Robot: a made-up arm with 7 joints. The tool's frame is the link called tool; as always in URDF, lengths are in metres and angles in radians. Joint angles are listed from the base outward.
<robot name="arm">
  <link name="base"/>
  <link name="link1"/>
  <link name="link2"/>
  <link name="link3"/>
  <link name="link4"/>
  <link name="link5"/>
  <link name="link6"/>
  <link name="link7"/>
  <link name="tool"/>
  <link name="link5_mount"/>
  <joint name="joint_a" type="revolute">
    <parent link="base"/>
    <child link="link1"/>
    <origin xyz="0 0 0.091" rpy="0 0 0"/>
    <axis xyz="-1 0 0"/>
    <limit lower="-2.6" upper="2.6"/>
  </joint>
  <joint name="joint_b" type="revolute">
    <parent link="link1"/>
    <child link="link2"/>
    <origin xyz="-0.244 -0.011 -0.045" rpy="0 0 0"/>
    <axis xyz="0 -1 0"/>
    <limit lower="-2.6" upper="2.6"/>
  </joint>
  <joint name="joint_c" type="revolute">
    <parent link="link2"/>
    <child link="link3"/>
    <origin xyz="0.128 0.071 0.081" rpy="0 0 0"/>
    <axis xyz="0 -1 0"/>
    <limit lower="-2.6" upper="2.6"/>
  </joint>
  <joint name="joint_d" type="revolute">
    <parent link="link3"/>
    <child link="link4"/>
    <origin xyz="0.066 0.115 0.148" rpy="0 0 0"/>
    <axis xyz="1 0 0"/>
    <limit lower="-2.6" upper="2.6"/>
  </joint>
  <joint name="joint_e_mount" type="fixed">
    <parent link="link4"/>
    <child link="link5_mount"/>
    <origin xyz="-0.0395 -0.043 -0.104" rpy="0 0 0"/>
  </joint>
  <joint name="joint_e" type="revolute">
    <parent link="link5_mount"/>
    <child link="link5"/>
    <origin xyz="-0.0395 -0.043 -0.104" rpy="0 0 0"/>
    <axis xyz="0 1 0"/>
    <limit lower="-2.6" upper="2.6"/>
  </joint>
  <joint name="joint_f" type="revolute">
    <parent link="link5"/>
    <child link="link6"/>
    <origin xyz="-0.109 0.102 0.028" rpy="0 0 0"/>
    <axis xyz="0 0 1"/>
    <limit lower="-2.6" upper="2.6"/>
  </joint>
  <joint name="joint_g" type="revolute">
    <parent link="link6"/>
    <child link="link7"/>
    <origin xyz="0.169 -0.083 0.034" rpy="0 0 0"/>
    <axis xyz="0 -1 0"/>
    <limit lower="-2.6" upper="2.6"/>
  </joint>
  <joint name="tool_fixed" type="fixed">
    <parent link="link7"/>
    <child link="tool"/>
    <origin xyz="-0.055 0.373 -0.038" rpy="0 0 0"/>
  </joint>
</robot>
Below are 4 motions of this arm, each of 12 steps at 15 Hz.
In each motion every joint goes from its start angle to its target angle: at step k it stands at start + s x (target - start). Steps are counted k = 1, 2, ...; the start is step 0. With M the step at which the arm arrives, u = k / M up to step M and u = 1 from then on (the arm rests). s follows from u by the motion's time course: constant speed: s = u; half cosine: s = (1 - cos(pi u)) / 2; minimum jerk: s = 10 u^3 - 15 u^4 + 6 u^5.
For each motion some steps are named. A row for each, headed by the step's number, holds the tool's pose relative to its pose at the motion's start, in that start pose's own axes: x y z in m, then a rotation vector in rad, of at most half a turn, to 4 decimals.
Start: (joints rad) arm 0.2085 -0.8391 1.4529 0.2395 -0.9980 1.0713 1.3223
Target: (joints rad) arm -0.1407 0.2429 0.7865 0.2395 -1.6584 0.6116 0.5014
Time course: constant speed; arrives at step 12
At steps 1, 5, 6, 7, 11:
1: -0.0213 -0.0263 -0.0383 -0.0821 0.0181 0.0575
5: -0.0712 -0.1613 -0.1768 -0.4400 0.0722 0.2248
6: -0.0749 -0.2003 -0.2060 -0.5337 0.0793 0.2511
7: -0.0751 -0.2405 -0.2324 -0.6277 0.0833 0.2714
11: -0.0459 -0.4030 -0.3078 -0.9944 0.0614 0.2976

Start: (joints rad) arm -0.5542 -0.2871 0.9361 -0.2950 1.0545 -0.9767 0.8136
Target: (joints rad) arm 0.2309 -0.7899 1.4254 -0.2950 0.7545 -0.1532 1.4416
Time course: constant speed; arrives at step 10
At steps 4, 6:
4: -0.0607 0.0603 -0.0224 0.1296 -0.5772 0.1912
6: -0.0977 0.0794 -0.0518 0.1949 -0.8550 0.3199

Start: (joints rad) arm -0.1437 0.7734 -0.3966 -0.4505 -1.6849 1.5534 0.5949
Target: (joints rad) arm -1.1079 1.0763 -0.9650 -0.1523 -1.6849 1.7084 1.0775
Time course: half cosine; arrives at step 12
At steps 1, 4, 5, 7, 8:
1: 0.0067 -0.0041 -0.0026 -0.0043 -0.0024 -0.0179
4: 0.0894 -0.0761 -0.0401 -0.0816 -0.0382 -0.2593
5: 0.1233 -0.1246 -0.0600 -0.1355 -0.0586 -0.3806
7: 0.1697 -0.2495 -0.0989 -0.2825 -0.1036 -0.6289
8: 0.1774 -0.3149 -0.1132 -0.3653 -0.1240 -0.7376

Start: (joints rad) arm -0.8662 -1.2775 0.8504 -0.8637 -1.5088 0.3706 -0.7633
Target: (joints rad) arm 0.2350 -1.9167 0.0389 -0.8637 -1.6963 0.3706 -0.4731
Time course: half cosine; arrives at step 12
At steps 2, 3, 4, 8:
2: -0.0378 -0.0040 -0.0041 0.0061 0.0342 0.0995
3: -0.0800 -0.0131 -0.0056 0.0181 0.0822 0.2120
4: -0.1293 -0.0306 -0.0023 0.0411 0.1564 0.3484
8: -0.2443 -0.1461 0.0760 0.2439 0.6803 0.7828

